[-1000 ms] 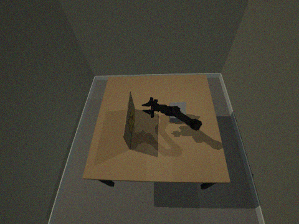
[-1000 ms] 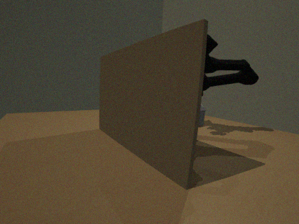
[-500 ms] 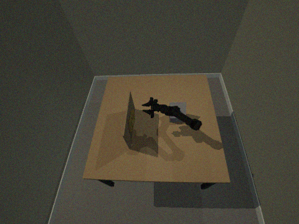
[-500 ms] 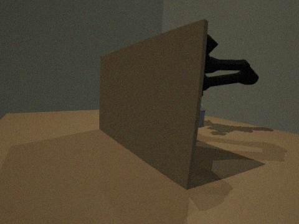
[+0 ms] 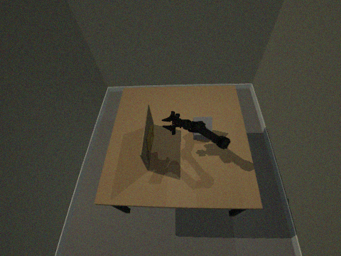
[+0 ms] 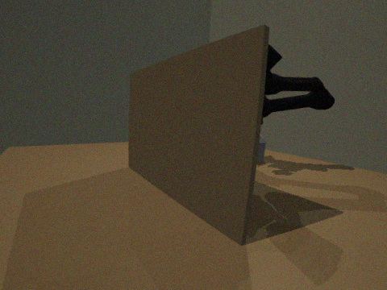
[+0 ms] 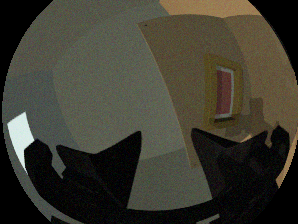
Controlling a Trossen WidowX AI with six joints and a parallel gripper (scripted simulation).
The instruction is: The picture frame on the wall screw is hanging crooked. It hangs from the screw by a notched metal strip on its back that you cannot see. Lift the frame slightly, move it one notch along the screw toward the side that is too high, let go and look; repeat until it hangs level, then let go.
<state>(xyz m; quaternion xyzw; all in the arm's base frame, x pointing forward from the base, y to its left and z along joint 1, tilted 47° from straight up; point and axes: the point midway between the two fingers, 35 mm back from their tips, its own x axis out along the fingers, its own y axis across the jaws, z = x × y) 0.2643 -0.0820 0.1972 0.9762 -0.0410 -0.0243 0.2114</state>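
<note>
The picture frame is 12 cm ahead of my gripper tip, 1 cm to the left of it and 17 cm below it. Also, from my gripper tip: brown wall panel: 13 cm ahead, 18 cm below.
</note>
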